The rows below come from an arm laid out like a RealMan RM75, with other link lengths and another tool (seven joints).
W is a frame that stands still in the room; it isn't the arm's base.
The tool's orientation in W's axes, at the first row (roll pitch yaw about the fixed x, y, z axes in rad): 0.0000 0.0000 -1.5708
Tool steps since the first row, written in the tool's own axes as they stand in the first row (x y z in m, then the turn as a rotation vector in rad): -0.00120 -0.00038 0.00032 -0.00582 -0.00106 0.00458; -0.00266 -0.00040 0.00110 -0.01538 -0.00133 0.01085; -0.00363 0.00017 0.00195 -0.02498 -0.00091 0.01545; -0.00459 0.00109 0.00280 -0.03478 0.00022 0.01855; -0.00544 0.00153 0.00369 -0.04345 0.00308 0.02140; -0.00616 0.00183 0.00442 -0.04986 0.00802 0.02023; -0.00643 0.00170 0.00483 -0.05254 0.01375 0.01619; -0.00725 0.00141 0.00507 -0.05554 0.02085 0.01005; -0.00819 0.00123 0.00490 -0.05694 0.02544 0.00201; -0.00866 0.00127 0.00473 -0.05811 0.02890 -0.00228; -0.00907 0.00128 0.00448 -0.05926 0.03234 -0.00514; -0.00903 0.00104 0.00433 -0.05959 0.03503 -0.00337
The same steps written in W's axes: -0.00038 0.00120 0.00032 -0.00106 0.00582 0.00458; -0.00040 0.00266 0.00110 -0.00133 0.01538 0.01085; 0.00017 0.00363 0.00195 -0.00091 0.02498 0.01545; 0.00109 0.00459 0.00280 0.00022 0.03478 0.01855; 0.00153 0.00544 0.00369 0.00308 0.04345 0.02140; 0.00183 0.00616 0.00442 0.00802 0.04986 0.02023; 0.00170 0.00643 0.00483 0.01375 0.05254 0.01619; 0.00141 0.00725 0.00507 0.02085 0.05554 0.01005; 0.00123 0.00819 0.00490 0.02544 0.05694 0.00201; 0.00127 0.00866 0.00473 0.02890 0.05811 -0.00228; 0.00128 0.00907 0.00448 0.03234 0.05926 -0.00514; 0.00104 0.00903 0.00433 0.03503 0.05959 -0.00337
